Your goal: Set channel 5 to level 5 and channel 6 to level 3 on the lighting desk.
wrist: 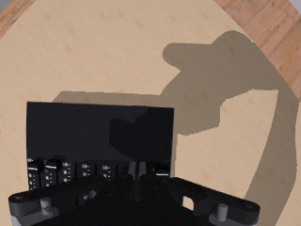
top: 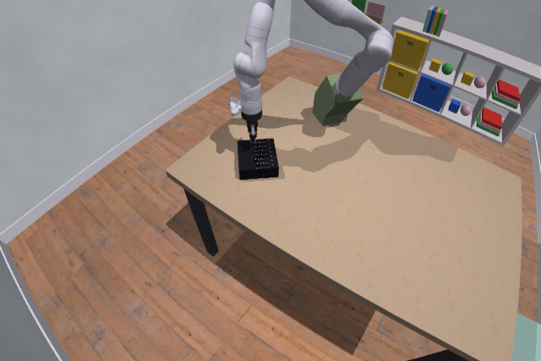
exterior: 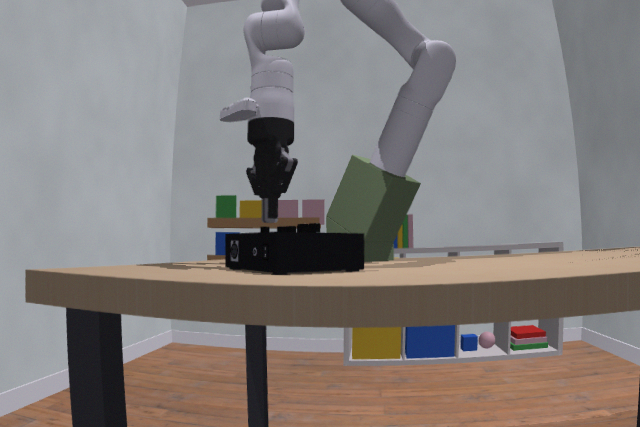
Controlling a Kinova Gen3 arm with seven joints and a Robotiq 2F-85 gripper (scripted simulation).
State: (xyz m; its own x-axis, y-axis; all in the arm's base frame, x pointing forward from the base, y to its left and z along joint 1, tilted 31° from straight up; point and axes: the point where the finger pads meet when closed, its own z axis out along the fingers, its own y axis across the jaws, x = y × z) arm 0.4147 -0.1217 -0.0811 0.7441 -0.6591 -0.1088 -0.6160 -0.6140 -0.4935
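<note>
My gripper is now 30 mm above the channel 6 fader, 20 mm past it and 10 mm to the right of it. Round my hand: channel 5 fader: 30 mm to the left, 30 mm below, 10 mm behind.
</note>
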